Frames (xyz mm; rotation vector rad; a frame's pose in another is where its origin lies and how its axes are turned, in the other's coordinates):
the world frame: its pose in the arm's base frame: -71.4 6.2 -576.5 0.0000 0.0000 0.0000
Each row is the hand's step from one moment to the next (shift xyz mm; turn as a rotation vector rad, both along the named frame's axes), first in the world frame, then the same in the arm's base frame.
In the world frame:
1: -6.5 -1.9 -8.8 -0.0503 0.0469 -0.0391
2: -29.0 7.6 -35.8 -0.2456 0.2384 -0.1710
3: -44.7 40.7 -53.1 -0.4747 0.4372 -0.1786
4: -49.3 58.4 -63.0 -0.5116 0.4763 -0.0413
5: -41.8 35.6 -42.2 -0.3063 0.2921 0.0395
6: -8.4 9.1 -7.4 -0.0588 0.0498 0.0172
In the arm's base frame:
1: -6.5 -1.9 -8.8 -0.0503 0.0469 -0.0391
2: -29.0 7.6 -35.8 -0.2456 0.2384 -0.1710
3: -44.7 40.7 -53.1 -0.4747 0.4372 -0.1786
4: -49.3 58.4 -63.0 -0.5116 0.4763 -0.0413
5: -41.8 35.6 -42.2 -0.3063 0.2921 0.0395
6: -8.4 9.1 -7.4 -0.0588 0.0498 0.0172

